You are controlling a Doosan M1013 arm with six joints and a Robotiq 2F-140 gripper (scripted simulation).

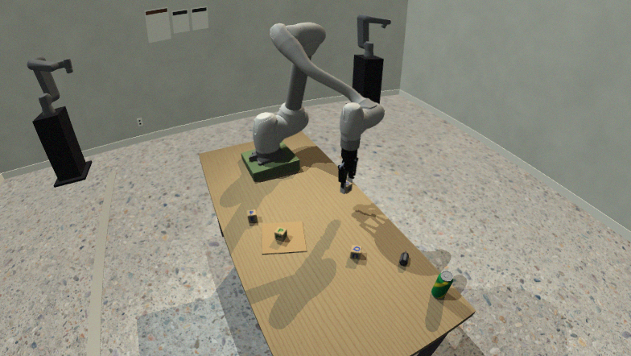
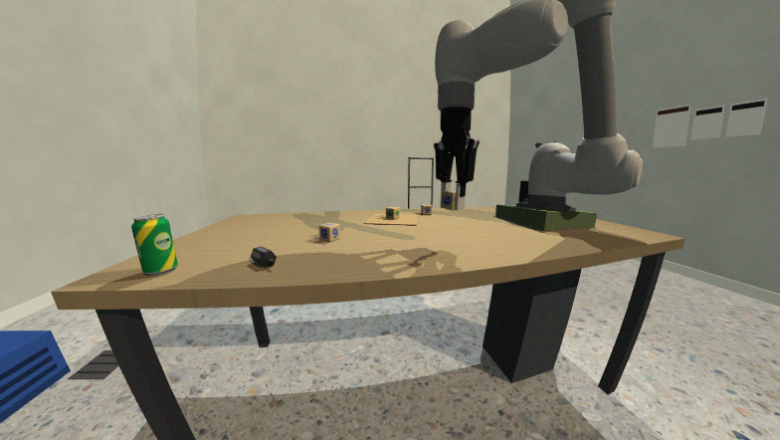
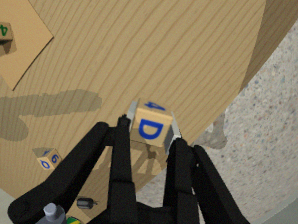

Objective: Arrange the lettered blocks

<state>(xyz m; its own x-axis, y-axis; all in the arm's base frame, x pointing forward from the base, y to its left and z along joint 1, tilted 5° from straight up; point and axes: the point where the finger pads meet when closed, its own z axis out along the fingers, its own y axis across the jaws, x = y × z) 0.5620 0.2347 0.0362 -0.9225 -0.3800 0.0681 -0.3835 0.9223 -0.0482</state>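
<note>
My hand is 37 cm to the left of the tan mat, 13 cm above it and 9 cm short of it. Also, from my hand: D block: 1 cm below; blue-lettered block: 33 cm ahead, 12 cm to the right, 11 cm below; black object: 45 cm ahead, 12 cm below, 7 cm to the left.
</note>
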